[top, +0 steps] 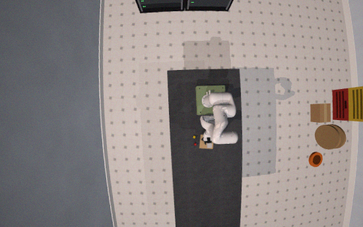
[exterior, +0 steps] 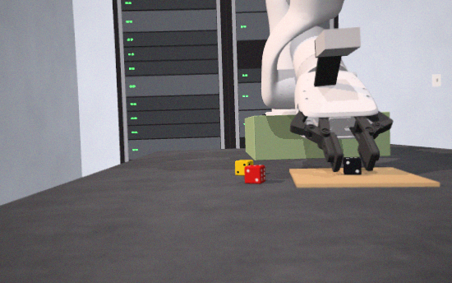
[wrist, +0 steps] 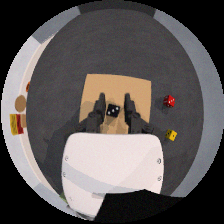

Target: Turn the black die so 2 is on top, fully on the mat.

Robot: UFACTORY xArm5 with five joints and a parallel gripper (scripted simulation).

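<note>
Right now my hand is 2 cm above the black die. Also, from my hand: tan mat: 3 cm below; then red die: 1 cm ahead, 12 cm to the right, 2 cm below; then yellow die: 6 cm behind, 13 cm to the right, 2 cm below.
</note>
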